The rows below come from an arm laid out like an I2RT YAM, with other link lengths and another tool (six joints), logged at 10 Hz.
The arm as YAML. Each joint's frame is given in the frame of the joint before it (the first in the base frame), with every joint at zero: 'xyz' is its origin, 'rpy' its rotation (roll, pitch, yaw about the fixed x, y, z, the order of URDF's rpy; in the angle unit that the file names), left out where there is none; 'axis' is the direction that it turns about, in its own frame. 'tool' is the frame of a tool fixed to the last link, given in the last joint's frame.
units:
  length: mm
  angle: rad
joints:
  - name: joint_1
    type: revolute
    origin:
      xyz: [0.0, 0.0, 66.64]
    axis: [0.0, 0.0, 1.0]
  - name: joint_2
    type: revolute
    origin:
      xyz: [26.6, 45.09, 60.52]
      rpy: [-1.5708, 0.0, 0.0]
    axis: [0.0, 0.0, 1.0]
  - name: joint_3
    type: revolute
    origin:
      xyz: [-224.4, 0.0, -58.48]
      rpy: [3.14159, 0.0, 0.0]
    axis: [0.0, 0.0, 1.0]
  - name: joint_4
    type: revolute
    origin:
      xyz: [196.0, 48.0, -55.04]
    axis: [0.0, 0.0, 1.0]
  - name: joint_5
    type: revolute
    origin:
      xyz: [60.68, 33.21, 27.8]
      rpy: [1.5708, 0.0, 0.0]
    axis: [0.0, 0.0, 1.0]
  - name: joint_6
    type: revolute
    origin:
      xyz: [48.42, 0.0, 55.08]
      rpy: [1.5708, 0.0, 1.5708]
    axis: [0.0, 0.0, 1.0]
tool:
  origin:
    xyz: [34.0, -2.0, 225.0]
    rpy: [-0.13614, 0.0, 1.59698]
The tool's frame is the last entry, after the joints.
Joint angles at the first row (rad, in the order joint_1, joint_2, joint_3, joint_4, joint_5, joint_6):
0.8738, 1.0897, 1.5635, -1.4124, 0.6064, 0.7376
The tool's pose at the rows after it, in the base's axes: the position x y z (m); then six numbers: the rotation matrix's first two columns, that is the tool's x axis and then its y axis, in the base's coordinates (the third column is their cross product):
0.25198 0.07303 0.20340 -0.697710 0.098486 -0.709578 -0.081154 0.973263 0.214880
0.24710 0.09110 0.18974 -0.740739 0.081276 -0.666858 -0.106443 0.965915 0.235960
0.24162 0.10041 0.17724 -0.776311 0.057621 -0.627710 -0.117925 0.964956 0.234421
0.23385 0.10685 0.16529 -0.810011 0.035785 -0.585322 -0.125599 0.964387 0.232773
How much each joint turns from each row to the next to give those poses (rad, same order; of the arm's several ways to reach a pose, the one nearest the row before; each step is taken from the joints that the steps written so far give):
-0.0001, 0.0236, 0.0000, 0.0309, -0.0806, 0.0000
0.0001, 0.0336, 0.0000, 0.0091, -0.0670, 0.0000
0.0004, 0.0332, 0.0000, -0.0061, -0.0428, -0.0004
0.0000, 0.0271, 0.0000, -0.0145, -0.0416, 0.0012

